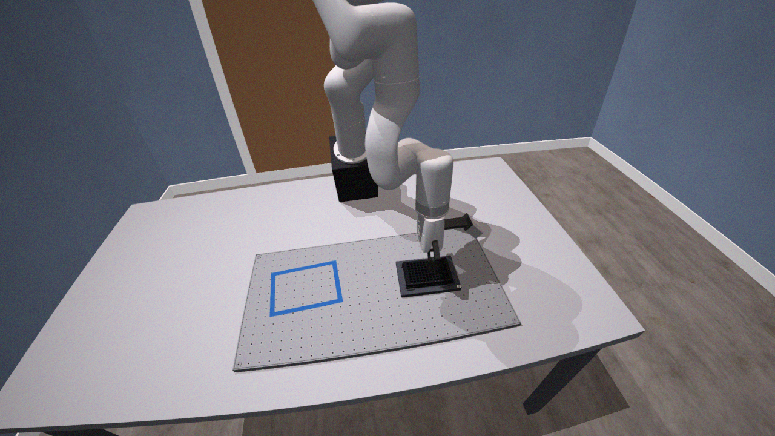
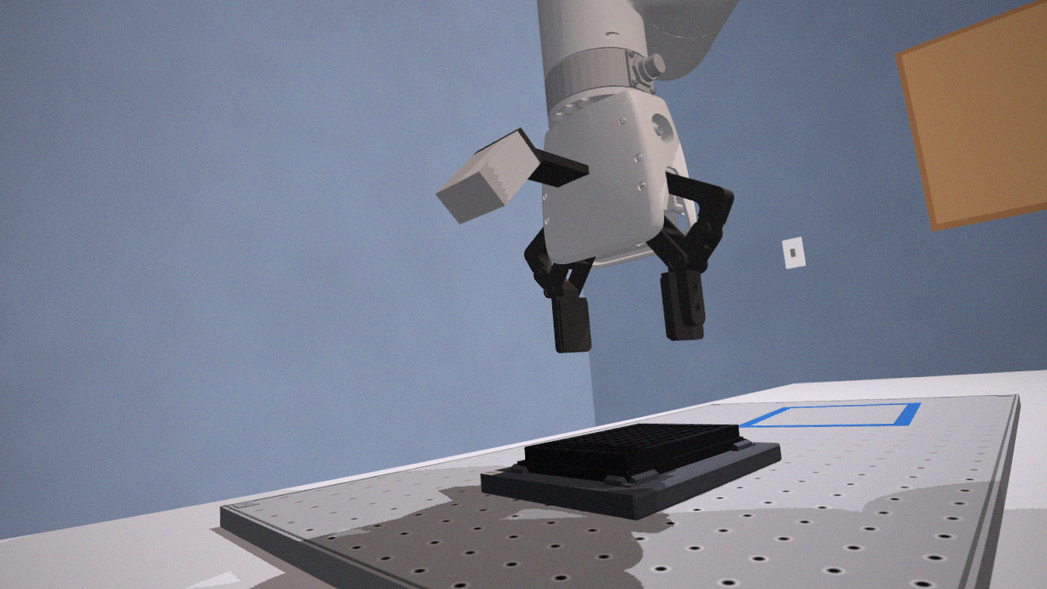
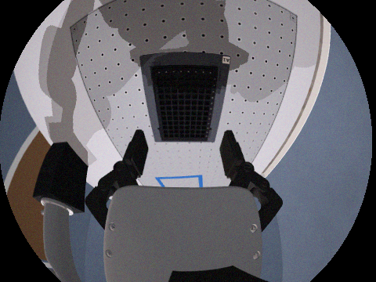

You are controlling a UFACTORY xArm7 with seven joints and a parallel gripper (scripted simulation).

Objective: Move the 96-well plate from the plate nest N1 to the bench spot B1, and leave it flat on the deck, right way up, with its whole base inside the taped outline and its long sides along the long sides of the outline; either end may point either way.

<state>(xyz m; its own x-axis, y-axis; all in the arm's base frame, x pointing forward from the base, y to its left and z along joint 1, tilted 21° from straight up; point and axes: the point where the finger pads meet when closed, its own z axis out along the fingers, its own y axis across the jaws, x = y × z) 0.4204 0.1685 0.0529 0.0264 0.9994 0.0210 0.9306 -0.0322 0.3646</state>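
Right now my hand is 70 mm above the black 96-well plate. Round my hand: dark plate nest N1: 90 mm below; then label: 60 mm ahead, 70 mm to the left, 80 mm below.
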